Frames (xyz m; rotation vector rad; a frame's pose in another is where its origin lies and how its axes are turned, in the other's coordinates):
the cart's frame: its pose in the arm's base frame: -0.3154 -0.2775 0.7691 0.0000 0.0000 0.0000
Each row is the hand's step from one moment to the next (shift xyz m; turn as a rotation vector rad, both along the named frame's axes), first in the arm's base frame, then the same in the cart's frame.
Working: the arm's base frame: its pose in the cart's frame: 0.3154 0.2775 -0.7691 0.0000 0.0000 0.0000

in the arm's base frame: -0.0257 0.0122 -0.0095 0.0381 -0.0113 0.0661
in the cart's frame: -0.0257 0.0122 -0.0095 0.0381 -0.0113 0.0661
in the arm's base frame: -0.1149 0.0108 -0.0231 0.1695 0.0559 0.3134
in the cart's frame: -0.1149 0.0108 -0.0231 0.1695 0.0559 0.3134
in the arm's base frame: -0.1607 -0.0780 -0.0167 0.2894 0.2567 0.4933
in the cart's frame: -0.1607 -0.0780 -0.0167 0.2894 0.2567 0.4933
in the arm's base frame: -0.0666 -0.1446 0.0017 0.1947 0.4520 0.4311
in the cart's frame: -0.0666 -0.1446 0.0017 0.1947 0.4520 0.4311
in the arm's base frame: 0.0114 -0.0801 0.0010 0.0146 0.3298 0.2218
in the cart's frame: 0.0114 -0.0801 0.0010 0.0146 0.3298 0.2218
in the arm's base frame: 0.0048 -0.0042 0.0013 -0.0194 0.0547 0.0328
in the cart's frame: 0.0048 -0.0042 0.0013 -0.0194 0.0547 0.0328
